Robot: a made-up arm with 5 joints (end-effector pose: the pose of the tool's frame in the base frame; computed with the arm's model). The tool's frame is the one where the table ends. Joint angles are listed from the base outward.
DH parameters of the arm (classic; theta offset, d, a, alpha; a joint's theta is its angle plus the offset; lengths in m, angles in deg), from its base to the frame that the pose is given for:
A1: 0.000 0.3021 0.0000 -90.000
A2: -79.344 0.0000 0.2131 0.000
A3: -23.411 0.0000 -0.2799 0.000
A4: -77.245 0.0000 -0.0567 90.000
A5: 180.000 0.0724 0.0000 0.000
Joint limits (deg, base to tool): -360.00..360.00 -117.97..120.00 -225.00..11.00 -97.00..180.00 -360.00..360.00
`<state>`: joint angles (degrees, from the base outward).
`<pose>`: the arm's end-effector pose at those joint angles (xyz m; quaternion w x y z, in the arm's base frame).
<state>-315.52 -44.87 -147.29 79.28 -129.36</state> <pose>-0.1378 -0.1353 0.8126 0.5623 0.0297 0.5520 0.6150</pose>
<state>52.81 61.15 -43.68 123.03 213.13</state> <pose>0.0542 0.0714 0.1095 0.6887 0.0577 -0.3329 0.6415</pose>
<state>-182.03 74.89 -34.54 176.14 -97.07</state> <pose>-0.0802 0.0028 0.1625 0.6162 0.2309 -0.2114 -0.7227</pose>
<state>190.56 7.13 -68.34 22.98 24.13</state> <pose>-0.4163 -0.0776 0.4059 0.3126 -0.1116 -0.9382 0.0976</pose>
